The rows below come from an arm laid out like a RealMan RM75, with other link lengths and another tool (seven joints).
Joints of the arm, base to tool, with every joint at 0 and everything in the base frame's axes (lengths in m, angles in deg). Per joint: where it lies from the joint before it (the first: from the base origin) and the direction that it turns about. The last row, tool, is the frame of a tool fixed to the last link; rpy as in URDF.
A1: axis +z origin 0 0 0.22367
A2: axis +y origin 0 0 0
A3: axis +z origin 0 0 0.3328
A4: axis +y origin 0 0 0
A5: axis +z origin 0 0 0.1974
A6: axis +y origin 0 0 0
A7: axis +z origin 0 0 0.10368
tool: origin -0.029 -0.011 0.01 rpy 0 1.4 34.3
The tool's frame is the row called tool.
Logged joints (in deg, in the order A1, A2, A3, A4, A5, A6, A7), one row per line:
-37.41, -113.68, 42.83, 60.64, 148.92, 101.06, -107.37
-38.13, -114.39, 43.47, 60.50, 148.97, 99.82, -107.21
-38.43, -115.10, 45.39, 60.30, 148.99, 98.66, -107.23
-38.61, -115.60, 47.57, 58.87, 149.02, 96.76, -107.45
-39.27, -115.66, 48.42, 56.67, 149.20, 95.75, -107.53
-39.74, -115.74, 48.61, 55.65, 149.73, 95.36, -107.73
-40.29, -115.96, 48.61, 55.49, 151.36, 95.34, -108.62
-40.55, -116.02, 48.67, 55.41, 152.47, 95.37, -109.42
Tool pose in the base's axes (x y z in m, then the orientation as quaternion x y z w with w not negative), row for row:
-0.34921, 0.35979, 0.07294, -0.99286, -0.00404, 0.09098, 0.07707
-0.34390, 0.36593, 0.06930, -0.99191, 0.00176, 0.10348, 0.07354
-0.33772, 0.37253, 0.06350, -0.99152, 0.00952, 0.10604, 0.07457
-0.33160, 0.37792, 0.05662, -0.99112, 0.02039, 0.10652, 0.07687
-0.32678, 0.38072, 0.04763, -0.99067, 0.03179, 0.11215, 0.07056
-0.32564, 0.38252, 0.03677, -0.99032, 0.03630, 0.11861, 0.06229
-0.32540, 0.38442, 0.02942, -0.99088, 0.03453, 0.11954, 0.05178
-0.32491, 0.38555, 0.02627, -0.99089, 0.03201, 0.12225, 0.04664
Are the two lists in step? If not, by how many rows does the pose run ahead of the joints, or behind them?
The pose runs 2 rows behind the joints: the pose in row i belongs to the joints in row i - 2.
